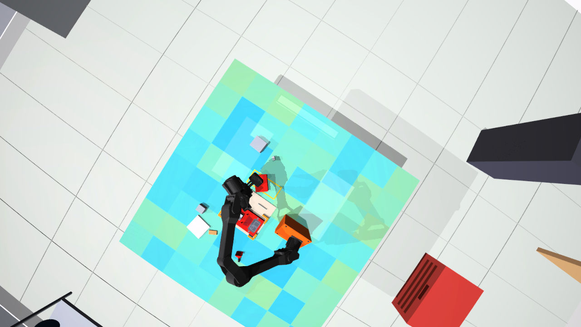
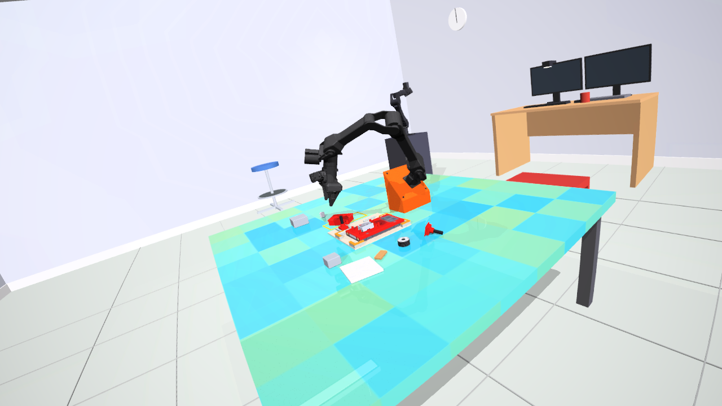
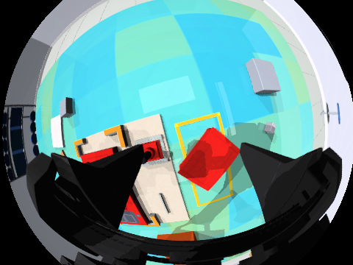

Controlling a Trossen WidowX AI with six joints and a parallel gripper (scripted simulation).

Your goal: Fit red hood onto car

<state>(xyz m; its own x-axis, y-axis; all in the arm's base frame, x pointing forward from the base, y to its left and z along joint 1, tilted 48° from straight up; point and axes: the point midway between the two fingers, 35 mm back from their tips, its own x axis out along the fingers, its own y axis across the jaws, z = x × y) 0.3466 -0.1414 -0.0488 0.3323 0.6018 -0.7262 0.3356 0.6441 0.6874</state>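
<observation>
Now: the red hood 6 cm behind my gripper tip, 2 cm to the right of it and 9 cm below it. From my gripper tip the other things lie so: black wheel: 4 cm behind, 37 cm to the left, 10 cm below; wooden chip: 6 cm ahead, 37 cm to the left, 11 cm below; beige jig: 5 cm behind, 17 cm to the left, 10 cm below.
</observation>
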